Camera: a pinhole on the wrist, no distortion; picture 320 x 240 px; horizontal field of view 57.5 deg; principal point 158.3 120.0 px. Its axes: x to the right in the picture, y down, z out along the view. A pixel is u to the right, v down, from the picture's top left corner.
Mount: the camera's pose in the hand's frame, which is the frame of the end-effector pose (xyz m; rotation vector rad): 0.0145 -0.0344 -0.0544 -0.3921 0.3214 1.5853
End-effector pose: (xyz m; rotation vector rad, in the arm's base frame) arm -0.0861 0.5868 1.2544 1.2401 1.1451 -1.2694
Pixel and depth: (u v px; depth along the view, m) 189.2 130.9 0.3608
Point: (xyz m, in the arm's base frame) 0.0521 0.3247 1.2834
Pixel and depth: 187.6 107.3 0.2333
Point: -0.0076 0.4353 1.2484
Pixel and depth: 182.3 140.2 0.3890
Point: 0.0561 0.2972 1.2990
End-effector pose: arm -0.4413 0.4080 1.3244 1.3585 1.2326 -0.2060
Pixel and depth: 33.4 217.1 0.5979
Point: -0.2219 -0.1761 1.3201
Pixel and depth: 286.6 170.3 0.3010
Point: -0.2252 0.3155 1.4581
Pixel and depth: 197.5 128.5 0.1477
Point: -0.3684 0.3671 1.3345
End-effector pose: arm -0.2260 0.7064 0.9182 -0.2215 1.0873 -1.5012
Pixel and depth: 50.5 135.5 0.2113
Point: -0.1183 0.6259 1.0220
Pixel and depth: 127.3 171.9 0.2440
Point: -0.0644 0.6624 0.9977
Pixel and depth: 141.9 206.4 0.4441
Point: 0.1393 0.6726 1.0765
